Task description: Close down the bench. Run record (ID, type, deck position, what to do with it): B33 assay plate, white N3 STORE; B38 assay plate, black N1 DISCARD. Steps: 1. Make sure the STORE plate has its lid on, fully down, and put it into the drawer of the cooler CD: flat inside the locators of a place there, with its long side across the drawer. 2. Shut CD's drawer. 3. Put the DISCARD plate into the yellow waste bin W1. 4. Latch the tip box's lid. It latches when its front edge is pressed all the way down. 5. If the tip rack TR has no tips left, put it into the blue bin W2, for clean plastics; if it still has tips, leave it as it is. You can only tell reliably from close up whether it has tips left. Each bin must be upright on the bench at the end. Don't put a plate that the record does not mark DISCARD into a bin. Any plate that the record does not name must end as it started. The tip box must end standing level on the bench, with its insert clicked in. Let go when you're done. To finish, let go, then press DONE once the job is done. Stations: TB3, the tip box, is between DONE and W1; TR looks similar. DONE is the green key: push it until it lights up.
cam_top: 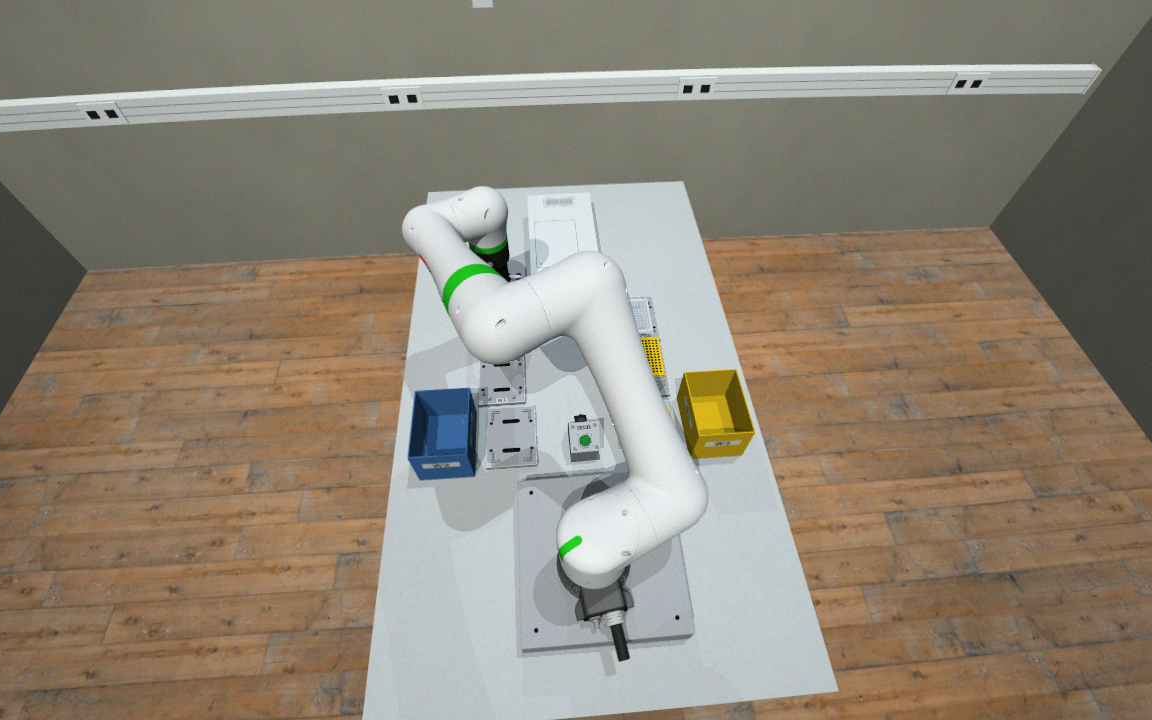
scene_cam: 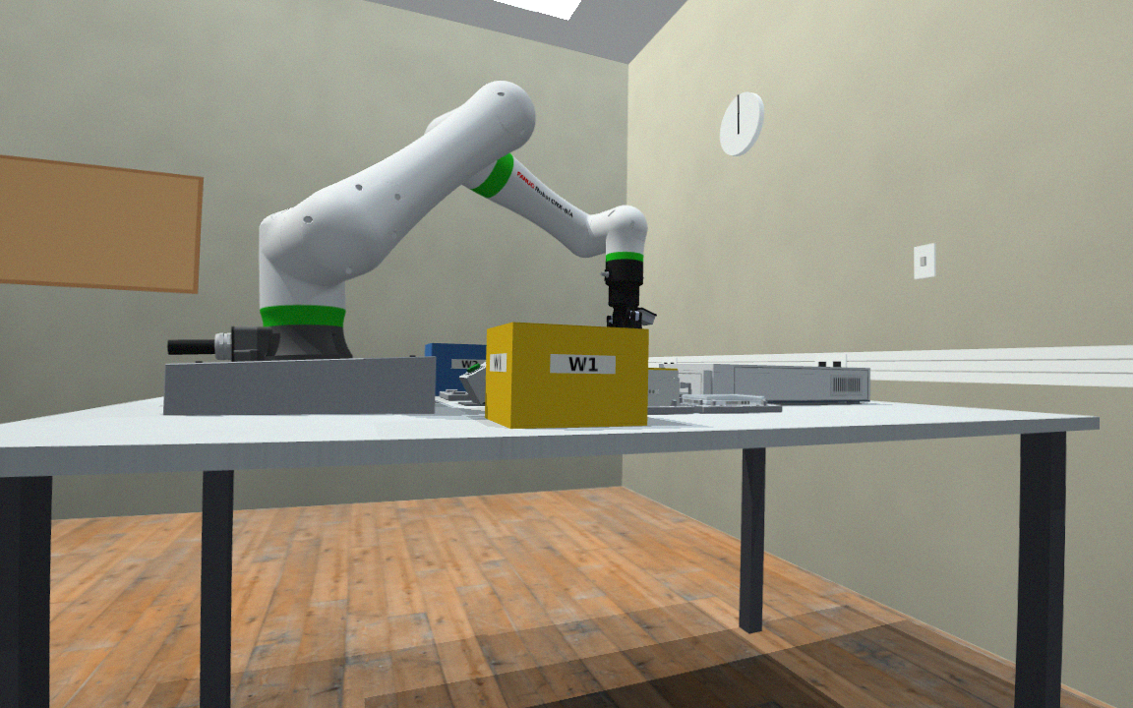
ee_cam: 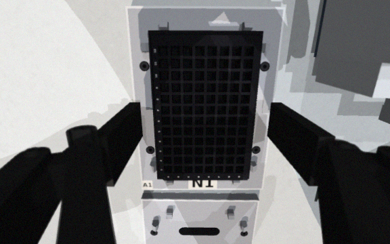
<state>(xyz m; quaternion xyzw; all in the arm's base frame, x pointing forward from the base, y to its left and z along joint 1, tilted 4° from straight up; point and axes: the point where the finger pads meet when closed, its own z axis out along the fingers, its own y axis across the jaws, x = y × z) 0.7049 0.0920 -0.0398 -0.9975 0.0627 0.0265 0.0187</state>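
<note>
The black assay plate is 4 cm below my hand. From my hand the other things lie so: N1 label (7 cm behind, 5 cm below, 1 cm to the left); then N1 nest (5 cm below); then grey N3 nest (17 cm behind, 5 cm below, 3 cm to the left).
</note>
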